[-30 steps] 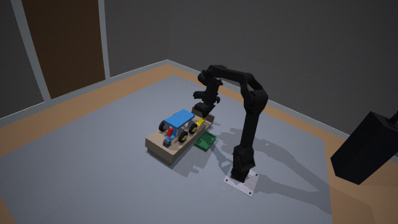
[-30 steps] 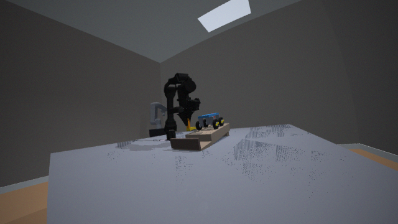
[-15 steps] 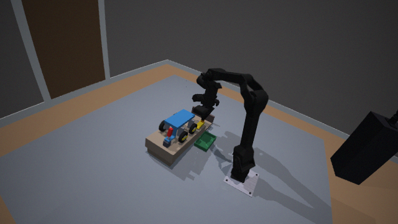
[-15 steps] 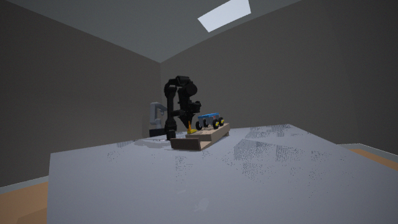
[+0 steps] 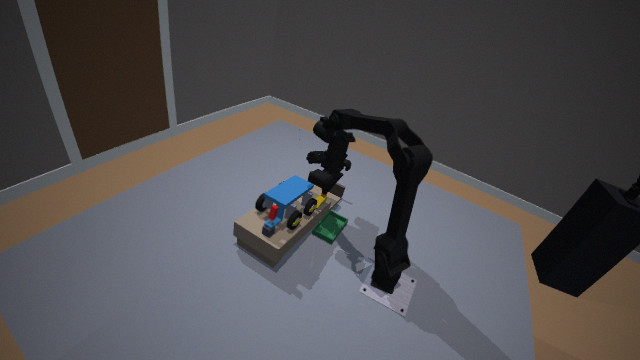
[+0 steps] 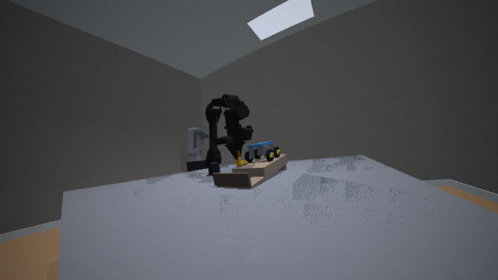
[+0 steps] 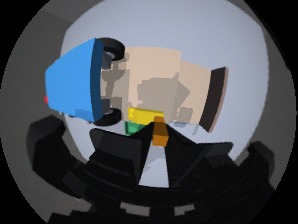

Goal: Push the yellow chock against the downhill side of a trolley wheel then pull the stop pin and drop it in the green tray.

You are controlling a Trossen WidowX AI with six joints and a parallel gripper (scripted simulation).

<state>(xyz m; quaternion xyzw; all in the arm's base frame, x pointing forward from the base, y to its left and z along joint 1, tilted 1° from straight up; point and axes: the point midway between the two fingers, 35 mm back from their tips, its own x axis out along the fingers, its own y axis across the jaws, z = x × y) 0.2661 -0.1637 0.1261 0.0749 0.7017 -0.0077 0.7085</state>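
The red-headed stop pin is 6 cm ahead of my gripper tip, 23 cm to the left of it and 4 cm above it. Round my gripper tip: green tray: 6 cm behind, 5 cm to the left, 10 cm below; then blue trolley: 7 cm ahead, 13 cm to the left, 2 cm above; then yellow chock: 2 cm to the left, 1 cm below.
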